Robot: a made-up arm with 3 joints.
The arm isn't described. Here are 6 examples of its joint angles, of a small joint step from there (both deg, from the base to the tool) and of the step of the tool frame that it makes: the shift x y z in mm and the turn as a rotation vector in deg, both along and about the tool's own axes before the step.
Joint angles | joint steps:
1: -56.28 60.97 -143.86 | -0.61 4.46 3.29
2: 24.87 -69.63 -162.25 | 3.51 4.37 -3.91
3: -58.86 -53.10 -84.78 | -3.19 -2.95 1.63
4: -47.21 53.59 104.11 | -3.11 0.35 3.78
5: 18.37 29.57 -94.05 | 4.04 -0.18 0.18
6: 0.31 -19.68 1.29 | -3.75 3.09 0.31
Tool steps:
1: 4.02 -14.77 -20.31 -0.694 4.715 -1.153
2: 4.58 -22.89 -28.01 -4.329 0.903 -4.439
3: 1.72 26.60 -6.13 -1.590 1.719 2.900
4: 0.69 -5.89 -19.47 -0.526 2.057 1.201
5: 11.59 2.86 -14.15 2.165 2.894 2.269
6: -1.04 -3.30 2.34 0.045 -3.646 -3.824
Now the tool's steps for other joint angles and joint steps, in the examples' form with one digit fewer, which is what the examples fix.
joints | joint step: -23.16 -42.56 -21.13 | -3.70 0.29 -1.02
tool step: 15.9 3.5 -7.8 -2.29 -0.46 -3.81
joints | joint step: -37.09 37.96 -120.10 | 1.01 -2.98 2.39
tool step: -4.5 12.0 10.3 3.42 0.40 3.57
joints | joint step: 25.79 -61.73 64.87 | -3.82 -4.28 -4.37
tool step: 38.1 -6.9 8.6 -1.78 -1.82 -6.12
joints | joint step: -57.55 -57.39 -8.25 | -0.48 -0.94 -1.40
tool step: 4.9 4.1 -4.8 -1.58 -0.13 -0.51
